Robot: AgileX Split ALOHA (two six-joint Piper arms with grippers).
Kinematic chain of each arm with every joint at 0, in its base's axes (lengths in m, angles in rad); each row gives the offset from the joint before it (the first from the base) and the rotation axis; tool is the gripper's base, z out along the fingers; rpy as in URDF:
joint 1: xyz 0 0 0.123 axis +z
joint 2: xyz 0 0 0 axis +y
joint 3: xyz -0.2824 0 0.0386 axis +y
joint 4: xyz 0.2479 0 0.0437 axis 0.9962 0 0.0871
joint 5: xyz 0 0 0 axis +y
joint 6: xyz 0.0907 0 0.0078 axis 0.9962 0 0.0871
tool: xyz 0 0 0 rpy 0 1.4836 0
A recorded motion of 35 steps. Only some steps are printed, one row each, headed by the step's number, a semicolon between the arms.
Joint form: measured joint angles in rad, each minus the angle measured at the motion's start. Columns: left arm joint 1, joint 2, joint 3, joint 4, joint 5, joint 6; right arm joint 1, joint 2, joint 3, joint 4, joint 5, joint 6.
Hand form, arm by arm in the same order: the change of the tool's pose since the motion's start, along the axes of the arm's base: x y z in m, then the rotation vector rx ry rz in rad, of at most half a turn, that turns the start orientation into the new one. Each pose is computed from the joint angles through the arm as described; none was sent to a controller.
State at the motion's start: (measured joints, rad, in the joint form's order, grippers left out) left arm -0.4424 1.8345 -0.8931 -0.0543 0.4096 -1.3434; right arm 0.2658 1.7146 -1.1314 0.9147 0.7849 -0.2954
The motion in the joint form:
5: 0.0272 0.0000 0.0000 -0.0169 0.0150 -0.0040; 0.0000 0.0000 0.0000 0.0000 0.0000 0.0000
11: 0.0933 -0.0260 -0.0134 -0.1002 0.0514 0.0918; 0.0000 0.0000 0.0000 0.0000 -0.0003 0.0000
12: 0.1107 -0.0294 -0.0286 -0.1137 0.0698 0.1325; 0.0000 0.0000 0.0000 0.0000 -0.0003 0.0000
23: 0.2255 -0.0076 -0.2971 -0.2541 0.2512 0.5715; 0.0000 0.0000 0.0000 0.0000 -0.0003 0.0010
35: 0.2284 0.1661 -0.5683 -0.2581 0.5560 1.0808; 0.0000 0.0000 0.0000 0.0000 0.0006 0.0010
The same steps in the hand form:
5: 0.0022 0.0078 -0.0004 -0.0055 0.0191 0.0431; 0.0000 0.0000 0.0000 0.0000 0.0000 0.0000
11: 0.0094 0.0237 0.0100 -0.0375 0.0240 0.0764; 0.0000 0.0000 0.0000 -0.0001 -0.0002 -0.0002
12: 0.0132 0.0274 0.0140 -0.0381 0.0209 0.0626; 0.0000 0.0000 0.0000 -0.0001 -0.0002 -0.0002
23: 0.0673 0.0429 0.0671 -0.0628 -0.0987 -0.1817; 0.0000 0.0000 0.0000 0.0002 0.0004 -0.0009
35: 0.1012 0.0304 0.0630 0.0115 -0.0151 -0.7370; -0.0001 0.0000 0.0000 0.0004 0.0011 -0.0003

